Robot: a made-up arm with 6 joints. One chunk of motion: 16 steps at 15 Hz.
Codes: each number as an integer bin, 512 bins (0 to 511) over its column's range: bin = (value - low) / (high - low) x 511, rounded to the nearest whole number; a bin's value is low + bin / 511 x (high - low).
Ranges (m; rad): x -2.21..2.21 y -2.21..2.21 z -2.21..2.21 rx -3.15..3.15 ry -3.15..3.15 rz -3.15..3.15
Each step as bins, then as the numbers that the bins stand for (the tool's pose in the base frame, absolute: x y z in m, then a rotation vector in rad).
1 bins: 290 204 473 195 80 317
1 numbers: 0.2984 -0.4455 1.8813 -0.7459 -2.1637 0.7582
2 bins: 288 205 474 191 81 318
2 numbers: 0.2811 -0.4368 1.8900 -0.7952 -2.1514 0.7705
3 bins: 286 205 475 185 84 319
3 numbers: 0.2638 -0.4368 1.8986 -0.8692 -2.1144 0.7829
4 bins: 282 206 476 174 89 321
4 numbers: 0.2292 -0.4282 1.9073 -1.0048 -2.0527 0.8075
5 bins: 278 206 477 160 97 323
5 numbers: 0.1946 -0.4282 1.9159 -1.1774 -1.9541 0.8322
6 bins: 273 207 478 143 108 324
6 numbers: 0.1514 -0.4195 1.9246 -1.3870 -1.8185 0.8445
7 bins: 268 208 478 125 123 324
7 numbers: 0.1081 -0.4109 1.9246 -1.6089 -1.6336 0.8445
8 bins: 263 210 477 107 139 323
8 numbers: 0.0649 -0.3936 1.9159 -1.8308 -1.4363 0.8322
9 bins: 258 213 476 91 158 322
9 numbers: 0.0216 -0.3676 1.9073 -2.0281 -1.2021 0.8199
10 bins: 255 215 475 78 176 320
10 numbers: -0.0043 -0.3503 1.8986 -2.1884 -0.9801 0.7952
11 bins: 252 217 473 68 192 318
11 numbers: -0.0303 -0.3330 1.8813 -2.3116 -0.7829 0.7705
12 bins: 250 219 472 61 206 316
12 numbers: -0.0476 -0.3157 1.8727 -2.3979 -0.6103 0.7459
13 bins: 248 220 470 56 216 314
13 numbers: -0.0649 -0.3071 1.8554 -2.4596 -0.4870 0.7212
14 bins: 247 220 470 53 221 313
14 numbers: -0.0735 -0.3071 1.8554 -2.4966 -0.4253 0.7089
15 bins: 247 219 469 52 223 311
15 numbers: -0.0735 -0.3157 1.8467 -2.5089 -0.4007 0.6842
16 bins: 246 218 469 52 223 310
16 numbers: -0.0822 -0.3244 1.8467 -2.5089 -0.4007 0.6719
